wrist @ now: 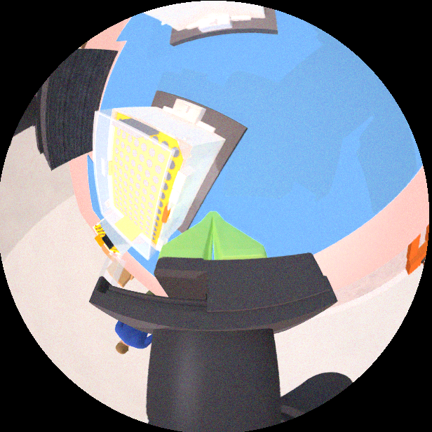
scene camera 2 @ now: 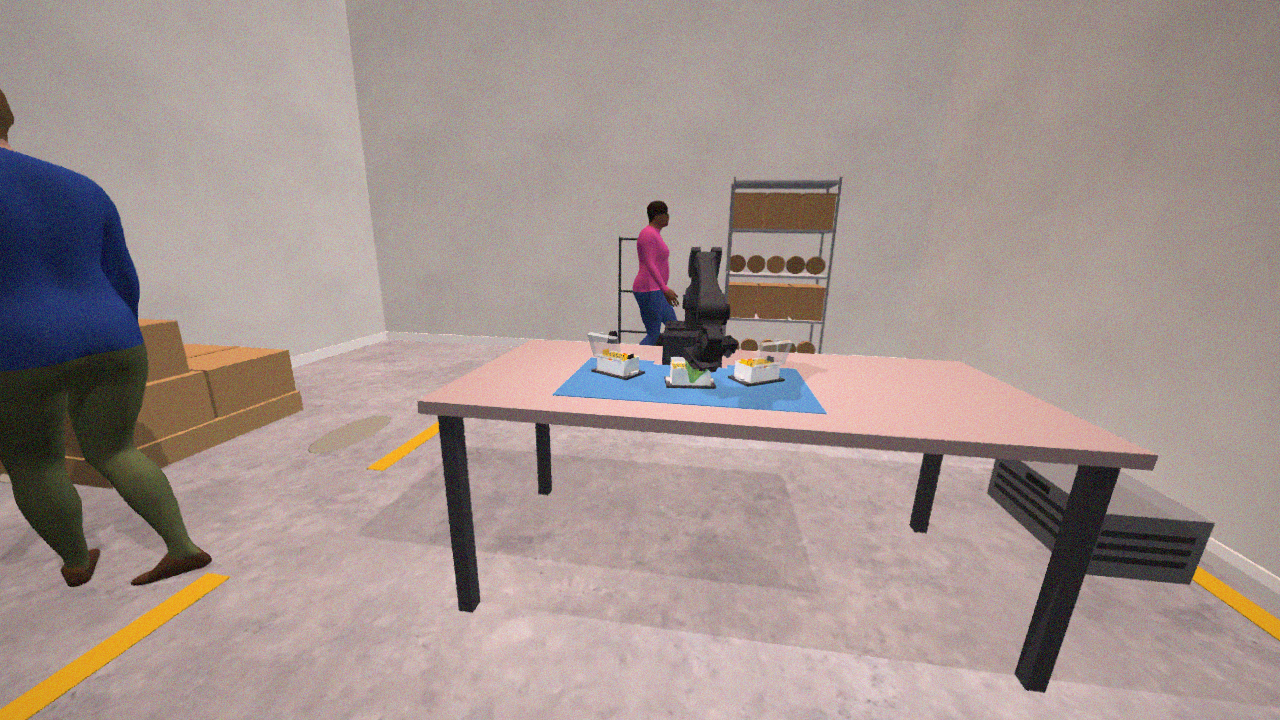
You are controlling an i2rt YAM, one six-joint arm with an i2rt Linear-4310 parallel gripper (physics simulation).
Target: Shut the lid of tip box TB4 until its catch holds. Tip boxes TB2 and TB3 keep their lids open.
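Frame: origin at the arm's base, x up, y back, z right, level; millimetres.
Where they show: gripper, fingertip midpoint: [scene camera 2: 691, 382]; arm's base, origin of the base link: [scene camera 2: 692, 328].
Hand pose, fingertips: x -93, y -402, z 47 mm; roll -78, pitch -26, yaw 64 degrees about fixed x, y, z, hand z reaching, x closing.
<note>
Things, the pixels of their top centre, and the offset from my fingertips. Level surfaces: height alone.
- middle tip box, middle of its top: [scene camera 2: 690, 359] dx +51, dy +83, dz -2 mm
- left tip box, middle of its top: [scene camera 2: 620, 353] dx +40, dy +192, dz +226 mm
- right tip box, middle of its top: [scene camera 2: 755, 359] dx +40, dy +135, dz -227 mm
- blue mat, its level: dx -26 mm
- pink table, its level: dx -29 mm
The middle tip box [scene camera 2: 679, 379] [wrist: 200, 150] stands on a dark base plate. Its clear lid [wrist: 137, 175] is lowered over the yellow tip rack and looks tilted, its edge apart from the box's front rim. The left tip box [scene camera 2: 617, 365] [wrist: 107, 242] and the right tip box [scene camera 2: 757, 371] have their clear lids raised in the scene view. Part of the right box [wrist: 215, 21] shows at the top of the wrist view. No labels are readable. My gripper [scene camera 2: 694, 374] [wrist: 212, 216] is shut and empty, its green fingertips together beside the middle box.
The boxes stand on a blue mat [scene camera 2: 581, 386] [wrist: 310, 150] on a pink table [scene camera 2: 939, 402]. The dark arm base [scene camera 2: 678, 344] [wrist: 77, 107] is behind them. One person [scene camera 2: 62, 259] stands at the far left, another [scene camera 2: 653, 259] behind the table near a shelf rack [scene camera 2: 785, 184].
</note>
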